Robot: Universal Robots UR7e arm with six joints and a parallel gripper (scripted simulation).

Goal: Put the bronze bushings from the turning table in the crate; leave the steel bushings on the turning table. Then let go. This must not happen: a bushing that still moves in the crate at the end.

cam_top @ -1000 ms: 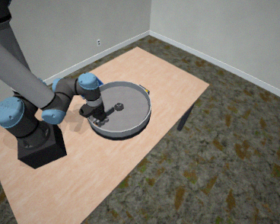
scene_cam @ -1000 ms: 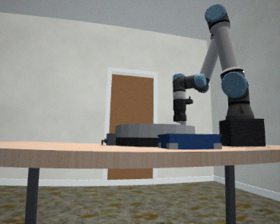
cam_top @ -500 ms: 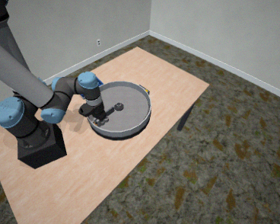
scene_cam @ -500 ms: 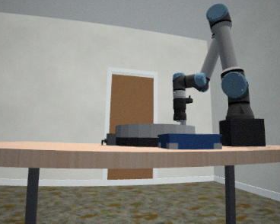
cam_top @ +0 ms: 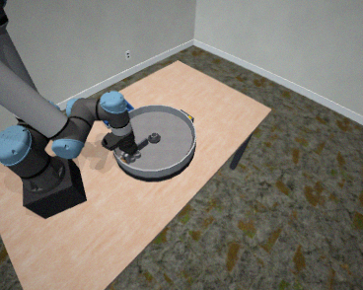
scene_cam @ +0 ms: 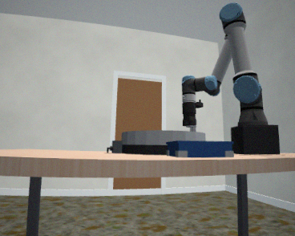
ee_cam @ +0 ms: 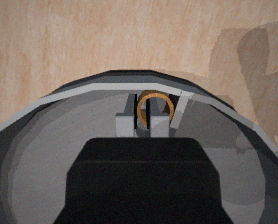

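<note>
My gripper is now 21 cm short of the blue crate, 35 cm to the right of it and 8 cm above it. The rest, counted from my hand: grey turning table: 19 cm ahead, 1 cm to the left, 5 cm below.
</note>
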